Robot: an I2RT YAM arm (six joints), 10 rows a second.
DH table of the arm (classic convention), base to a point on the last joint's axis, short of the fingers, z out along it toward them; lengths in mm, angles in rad. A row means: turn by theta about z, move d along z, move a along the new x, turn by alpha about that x. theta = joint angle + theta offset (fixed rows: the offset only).
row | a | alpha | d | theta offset
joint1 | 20 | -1.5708 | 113.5 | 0
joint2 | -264 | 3.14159 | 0 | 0
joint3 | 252.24 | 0 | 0 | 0.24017
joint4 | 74 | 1.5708 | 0 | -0.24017
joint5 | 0 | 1.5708 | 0 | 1.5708
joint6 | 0 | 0 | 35.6 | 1.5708
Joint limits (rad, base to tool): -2.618..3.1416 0..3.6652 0..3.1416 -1.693..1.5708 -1.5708..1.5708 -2.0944..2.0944
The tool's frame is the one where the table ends.
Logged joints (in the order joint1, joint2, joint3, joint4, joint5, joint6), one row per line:
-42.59 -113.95 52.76 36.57 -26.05 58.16
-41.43 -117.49 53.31 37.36 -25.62 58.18
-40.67 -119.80 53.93 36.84 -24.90 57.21
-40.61 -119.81 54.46 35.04 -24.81 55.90
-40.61 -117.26 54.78 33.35 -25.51 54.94
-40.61 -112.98 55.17 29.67 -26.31 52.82
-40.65 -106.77 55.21 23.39 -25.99 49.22
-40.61 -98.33 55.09 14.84 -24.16 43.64
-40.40 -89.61 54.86 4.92 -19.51 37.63
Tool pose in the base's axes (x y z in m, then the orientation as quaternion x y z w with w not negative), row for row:
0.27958 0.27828 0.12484 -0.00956 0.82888 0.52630 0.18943
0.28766 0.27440 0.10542 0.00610 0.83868 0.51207 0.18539
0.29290 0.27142 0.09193 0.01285 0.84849 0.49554 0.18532
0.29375 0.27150 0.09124 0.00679 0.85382 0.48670 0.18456
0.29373 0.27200 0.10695 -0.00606 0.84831 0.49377 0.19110
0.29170 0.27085 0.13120 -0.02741 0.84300 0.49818 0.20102
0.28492 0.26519 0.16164 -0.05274 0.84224 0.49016 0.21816
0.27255 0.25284 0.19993 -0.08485 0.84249 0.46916 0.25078
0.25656 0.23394 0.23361 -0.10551 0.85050 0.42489 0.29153
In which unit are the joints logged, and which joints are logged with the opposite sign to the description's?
The joints are logged in degrees. Opposite sign: joint1, joint2.
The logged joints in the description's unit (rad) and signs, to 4 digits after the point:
0.7433 1.9888 0.9208 0.6383 -0.4547 1.0151
0.7231 2.0506 0.9304 0.6521 -0.4472 1.0154
0.7098 2.0909 0.9413 0.6430 -0.4346 0.9985
0.7088 2.0911 0.9505 0.6116 -0.4330 0.9756
0.7088 2.0466 0.9561 0.5821 -0.4452 0.9589
0.7088 1.9719 0.9629 0.5178 -0.4592 0.9219
0.7095 1.8635 0.9636 0.4082 -0.4536 0.8591
0.7088 1.7162 0.9615 0.2590 -0.4217 0.7617
0.7051 1.5640 0.9575 0.0859 -0.3405 0.6568

